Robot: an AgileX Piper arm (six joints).
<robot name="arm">
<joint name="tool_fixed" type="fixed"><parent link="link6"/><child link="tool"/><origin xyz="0 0 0" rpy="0 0 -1.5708"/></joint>
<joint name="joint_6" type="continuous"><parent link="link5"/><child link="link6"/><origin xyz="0 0.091 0" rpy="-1.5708 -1.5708 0"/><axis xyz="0 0 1"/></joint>
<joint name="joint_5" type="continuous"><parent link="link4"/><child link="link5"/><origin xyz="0 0 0" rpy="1.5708 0 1.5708"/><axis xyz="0 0 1"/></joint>
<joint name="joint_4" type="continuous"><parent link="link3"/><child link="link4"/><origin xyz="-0.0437 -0.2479 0" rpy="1.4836 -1.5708 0"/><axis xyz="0 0 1"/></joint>
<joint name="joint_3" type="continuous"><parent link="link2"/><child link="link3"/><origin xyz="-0.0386 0.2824 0"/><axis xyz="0 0 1"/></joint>
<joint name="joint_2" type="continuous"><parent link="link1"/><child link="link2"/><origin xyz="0 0 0" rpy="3.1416 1.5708 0"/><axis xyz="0 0 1"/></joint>
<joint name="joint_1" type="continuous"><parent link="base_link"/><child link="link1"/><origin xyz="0 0 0.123" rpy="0 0 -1.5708"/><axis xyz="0 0 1"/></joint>
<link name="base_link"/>
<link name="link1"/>
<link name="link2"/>
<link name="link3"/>
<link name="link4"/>
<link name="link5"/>
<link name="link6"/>
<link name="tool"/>
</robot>
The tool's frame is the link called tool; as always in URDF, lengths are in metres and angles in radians. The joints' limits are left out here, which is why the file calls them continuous.
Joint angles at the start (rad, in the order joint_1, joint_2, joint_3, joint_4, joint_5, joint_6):
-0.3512 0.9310 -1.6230 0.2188 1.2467 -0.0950
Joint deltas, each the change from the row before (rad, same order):
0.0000 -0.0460 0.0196 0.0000 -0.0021 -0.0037
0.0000 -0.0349 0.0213 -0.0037 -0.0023 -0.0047
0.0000 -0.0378 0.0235 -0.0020 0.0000 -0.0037
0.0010 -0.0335 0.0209 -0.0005 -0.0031 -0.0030
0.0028 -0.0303 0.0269 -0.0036 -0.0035 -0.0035
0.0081 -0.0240 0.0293 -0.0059 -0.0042 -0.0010
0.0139 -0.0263 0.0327 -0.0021 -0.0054 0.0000
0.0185 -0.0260 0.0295 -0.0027 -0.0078 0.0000
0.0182 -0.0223 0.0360 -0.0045 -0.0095 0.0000
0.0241 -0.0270 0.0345 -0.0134 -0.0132 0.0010
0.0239 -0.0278 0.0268 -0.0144 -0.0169 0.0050
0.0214 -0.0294 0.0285 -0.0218 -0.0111 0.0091
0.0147 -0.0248 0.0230 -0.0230 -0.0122 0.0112
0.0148 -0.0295 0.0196 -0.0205 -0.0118 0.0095
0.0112 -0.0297 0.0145 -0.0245 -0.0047 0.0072
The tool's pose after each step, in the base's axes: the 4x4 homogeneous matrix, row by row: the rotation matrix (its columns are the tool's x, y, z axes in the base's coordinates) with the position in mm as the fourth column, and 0 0 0 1 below. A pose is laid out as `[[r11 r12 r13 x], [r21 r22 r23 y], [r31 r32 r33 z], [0 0 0 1]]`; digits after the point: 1 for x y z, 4 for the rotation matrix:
[[-0.3971 0.1504 0.9054 90.7], [0.1168 0.9867 -0.1127 -13.3], [-0.9103 0.0609 -0.4094 524.8], [0 0 0 1]]
[[-0.3846 0.1508 0.9107 80.8], [0.1065 0.9872 -0.1185 -10.0], [-0.9169 0.0514 -0.3957 522.8], [0 0 0 1]]
[[-0.3730 0.1502 0.9156 70.3], [0.0977 0.9877 -0.1223 -6.4], [-0.9227 0.0438 -0.3831 520.1], [0 0 0 1]]
[[-0.3599 0.1483 0.9211 61.2], [0.0898 0.9882 -0.1241 -3.0], [-0.9287 0.0381 -0.3689 517.6], [0 0 0 1]]
[[-0.3550 0.1473 0.9232 54.4], [0.0827 0.9886 -0.1259 -0.7], [-0.9312 0.0317 -0.3631 513.2], [0 0 0 1]]
[[-0.3574 0.1439 0.9228 50.3], [0.0781 0.9892 -0.1240 0.6], [-0.9307 0.0278 -0.3648 507.9], [0 0 0 1]]
[[-0.3595 0.1324 0.9237 46.1], [0.0738 0.9908 -0.1133 2.5], [-0.9302 0.0274 -0.3659 501.8], [0 0 0 1]]
[[-0.3571 0.1170 0.9267 41.7], [0.0664 0.9928 -0.0997 4.4], [-0.9317 0.0260 -0.3623 496.6], [0 0 0 1]]
[[-0.3623 0.1036 0.9263 39.7], [0.0612 0.9943 -0.0872 5.3], [-0.9300 0.0251 -0.3666 489.7], [0 0 0 1]]
[[-0.3599 0.0913 0.9285 35.8], [0.0497 0.9957 -0.0786 6.0], [-0.9317 0.0178 -0.3629 483.3], [0 0 0 1]]
[[-0.3458 0.0814 0.9348 30.7], [0.0394 0.9966 -0.0722 6.8], [-0.9375 0.0119 -0.3479 479.0], [0 0 0 1]]
[[-0.3373 0.0801 0.9380 25.1], [0.0319 0.9968 -0.0736 6.7], [-0.9408 0.0051 -0.3388 473.7], [0 0 0 1]]
[[-0.3264 0.0869 0.9412 20.5], [0.0280 0.9962 -0.0823 6.0], [-0.9448 -0.0006 -0.3276 469.5], [0 0 0 1]]
[[-0.3078 0.0911 0.9471 13.8], [0.0217 0.9958 -0.0888 5.8], [-0.9512 -0.0068 -0.3085 466.1], [0 0 0 1]]
[[-0.2912 0.1007 0.9514 6.1], [0.0124 0.9948 -0.1015 5.3], [-0.9566 -0.0178 -0.2909 463.2], [0 0 0 1]]

